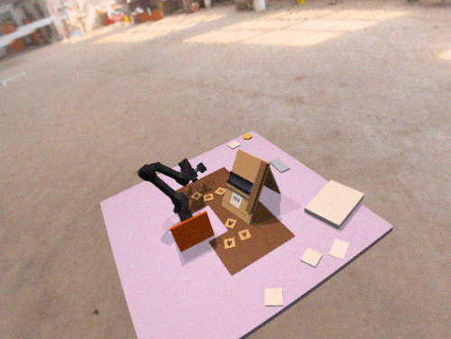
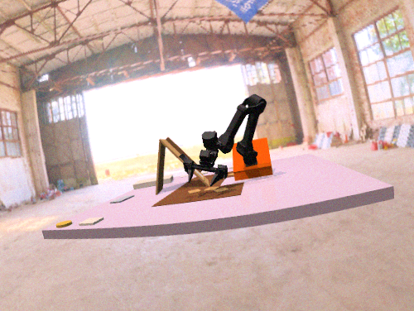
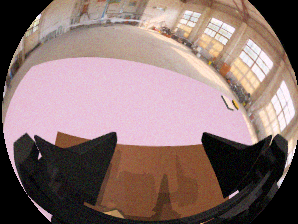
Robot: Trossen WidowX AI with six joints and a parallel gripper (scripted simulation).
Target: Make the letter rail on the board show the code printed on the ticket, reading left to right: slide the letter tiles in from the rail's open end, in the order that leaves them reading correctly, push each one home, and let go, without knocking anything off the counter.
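Now: gripper tip 9 cm short of the white ticket and 40 cm to the left of it. From my gripper tip the other things lie so: cream slab 52 cm ahead, 74 cm to the right, 5 cm below; brown mat 38 cm to the right, 7 cm below; grey plate 52 cm ahead, 25 cm to the right, 6 cm below.
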